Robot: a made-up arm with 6 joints. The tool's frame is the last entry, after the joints.
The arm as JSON. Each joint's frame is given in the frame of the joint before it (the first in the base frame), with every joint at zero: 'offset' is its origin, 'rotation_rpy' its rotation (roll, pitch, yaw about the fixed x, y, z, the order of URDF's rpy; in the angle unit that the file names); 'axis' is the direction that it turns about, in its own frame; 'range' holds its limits. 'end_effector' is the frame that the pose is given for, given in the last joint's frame.
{
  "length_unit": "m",
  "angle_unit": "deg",
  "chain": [
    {
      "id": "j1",
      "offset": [
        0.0,
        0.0,
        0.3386
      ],
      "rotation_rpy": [
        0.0,
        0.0,
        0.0
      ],
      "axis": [
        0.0,
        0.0,
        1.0
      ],
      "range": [
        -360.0,
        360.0
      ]
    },
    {
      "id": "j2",
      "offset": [
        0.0,
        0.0,
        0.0
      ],
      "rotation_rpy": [
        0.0,
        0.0,
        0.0
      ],
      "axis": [
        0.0,
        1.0,
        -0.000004
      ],
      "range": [
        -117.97,
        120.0
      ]
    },
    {
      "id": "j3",
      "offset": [
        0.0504,
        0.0,
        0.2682
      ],
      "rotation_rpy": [
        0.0,
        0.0,
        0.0
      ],
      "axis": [
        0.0,
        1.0,
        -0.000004
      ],
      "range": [
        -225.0,
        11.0
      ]
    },
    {
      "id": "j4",
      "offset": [
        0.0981,
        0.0,
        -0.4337
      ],
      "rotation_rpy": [
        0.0,
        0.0,
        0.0
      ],
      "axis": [
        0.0,
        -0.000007,
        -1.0
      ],
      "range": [
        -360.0,
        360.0
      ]
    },
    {
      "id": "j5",
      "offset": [
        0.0,
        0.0,
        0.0
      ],
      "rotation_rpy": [
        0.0,
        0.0,
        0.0
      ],
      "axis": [
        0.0,
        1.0,
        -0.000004
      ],
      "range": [
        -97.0,
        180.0
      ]
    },
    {
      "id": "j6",
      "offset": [
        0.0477,
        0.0,
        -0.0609
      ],
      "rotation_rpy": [
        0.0,
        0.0,
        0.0
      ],
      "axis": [
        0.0,
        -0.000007,
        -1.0
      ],
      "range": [
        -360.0,
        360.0
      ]
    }
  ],
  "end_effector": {
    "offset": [
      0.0,
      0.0,
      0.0
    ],
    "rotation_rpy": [
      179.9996,
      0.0,
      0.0
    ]
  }
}
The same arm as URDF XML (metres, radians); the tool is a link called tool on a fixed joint. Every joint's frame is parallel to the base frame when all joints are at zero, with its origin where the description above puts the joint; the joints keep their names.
<robot name="arm">
  <joint name="j1" type="revolute">
    <parent link="base_link"/>
    <child link="link1"/>
    <origin xyz="0 0 0.3386" rpy="0 0 0"/>
    <axis xyz="0 0 1"/>
    <limit lower="-6.2832" upper="6.2832"/>
  </joint>
  <joint name="j2" type="revolute">
    <parent link="link1"/>
    <child link="link2"/>
    <origin xyz="0 0 0" rpy="0 0 0"/>
    <axis xyz="0 1 0"/>
    <limit lower="-2.059" upper="2.0944"/>
  </joint>
  <joint name="j3" type="revolute">
    <parent link="link2"/>
    <child link="link3"/>
    <origin xyz="0.0504 0 0.2682" rpy="0 0 0"/>
    <axis xyz="0 1 0"/>
    <limit lower="-3.927" upper="0.192"/>
  </joint>
  <joint name="j4" type="revolute">
    <parent link="link3"/>
    <child link="link4"/>
    <origin xyz="0.0981 0 -0.4337" rpy="0 0 0"/>
    <axis xyz="0 0 -1"/>
    <limit lower="-6.2832" upper="6.2832"/>
  </joint>
  <joint name="j5" type="revolute">
    <parent link="link4"/>
    <child link="link5"/>
    <origin xyz="0 0 0" rpy="0 0 0"/>
    <axis xyz="0 1 0"/>
    <limit lower="-1.693" upper="3.1416"/>
  </joint>
  <joint name="j6" type="revolute">
    <parent link="link5"/>
    <child link="link6"/>
    <origin xyz="0.0477 0 -0.0609" rpy="0 0 0"/>
    <axis xyz="0 0 -1"/>
    <limit lower="-6.2832" upper="6.2832"/>
  </joint>
  <joint name="tool_fixed" type="fixed">
    <parent link="link6"/>
    <child link="tool"/>
    <origin xyz="0 0 0" rpy="3.1416 0 0"/>
  </joint>
  <link name="base_link"/>
  <link name="link1"/>
  <link name="link2"/>
  <link name="link3"/>
  <link name="link4"/>
  <link name="link5"/>
  <link name="link6"/>
  <link name="tool"/>
</robot>

